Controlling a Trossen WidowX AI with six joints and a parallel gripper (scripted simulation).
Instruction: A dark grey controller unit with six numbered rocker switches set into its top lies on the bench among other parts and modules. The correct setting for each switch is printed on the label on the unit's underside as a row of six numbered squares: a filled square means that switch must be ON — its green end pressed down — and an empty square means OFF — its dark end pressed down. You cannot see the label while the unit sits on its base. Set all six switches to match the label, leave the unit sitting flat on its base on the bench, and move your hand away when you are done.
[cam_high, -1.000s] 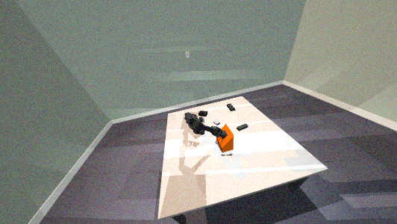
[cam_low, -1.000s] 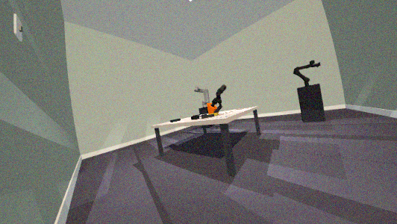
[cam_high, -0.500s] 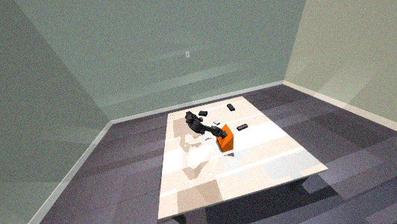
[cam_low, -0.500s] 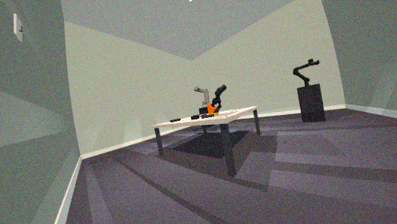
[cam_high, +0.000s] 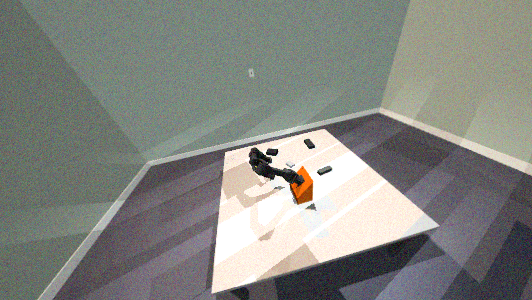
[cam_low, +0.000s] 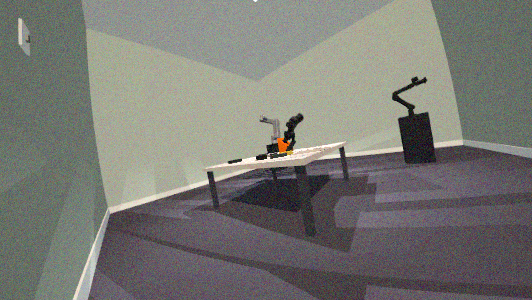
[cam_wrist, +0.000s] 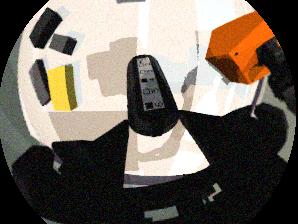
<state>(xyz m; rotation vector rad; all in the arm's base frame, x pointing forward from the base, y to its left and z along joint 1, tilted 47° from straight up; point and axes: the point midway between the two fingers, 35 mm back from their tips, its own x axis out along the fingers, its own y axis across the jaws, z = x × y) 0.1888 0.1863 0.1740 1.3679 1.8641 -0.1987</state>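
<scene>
My gripper tip is 150 mm short of the grey box, 260 mm to the left of it and 100 mm above it. Also, from my gripper tip: yellow block: 250 mm ahead, 50 mm to the left, 100 mm below.
</scene>
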